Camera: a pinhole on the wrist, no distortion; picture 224 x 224 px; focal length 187.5 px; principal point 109.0 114.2 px. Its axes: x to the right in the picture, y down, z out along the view. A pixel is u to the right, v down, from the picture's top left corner.
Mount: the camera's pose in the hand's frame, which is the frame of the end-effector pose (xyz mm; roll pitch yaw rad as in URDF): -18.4 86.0 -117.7 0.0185 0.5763 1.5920
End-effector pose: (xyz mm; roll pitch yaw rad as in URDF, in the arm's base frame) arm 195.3 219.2 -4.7 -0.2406 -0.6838 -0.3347
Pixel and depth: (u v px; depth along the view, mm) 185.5 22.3 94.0
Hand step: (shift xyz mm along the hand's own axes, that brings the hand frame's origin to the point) 27.6 169.9 -60.5
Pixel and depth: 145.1 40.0 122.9
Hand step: 30.7 173.4 -28.3
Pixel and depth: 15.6 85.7 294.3
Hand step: 31.0 124.0 208.2
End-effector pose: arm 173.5 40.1 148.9 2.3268 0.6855 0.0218
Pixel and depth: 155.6 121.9 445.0
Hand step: -35.5 421.1 195.4
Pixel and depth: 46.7 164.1 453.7
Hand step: -133.3 205.6 346.7
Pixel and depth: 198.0 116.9 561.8
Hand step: -27.3 615.7 208.1
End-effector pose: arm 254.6 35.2 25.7 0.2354 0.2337 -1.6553
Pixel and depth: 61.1 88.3 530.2
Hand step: 60.9 262.3 399.5
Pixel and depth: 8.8 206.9 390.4
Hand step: -205.0 121.8 326.3
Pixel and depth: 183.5 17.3 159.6
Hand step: 64.0 227.1 -19.7
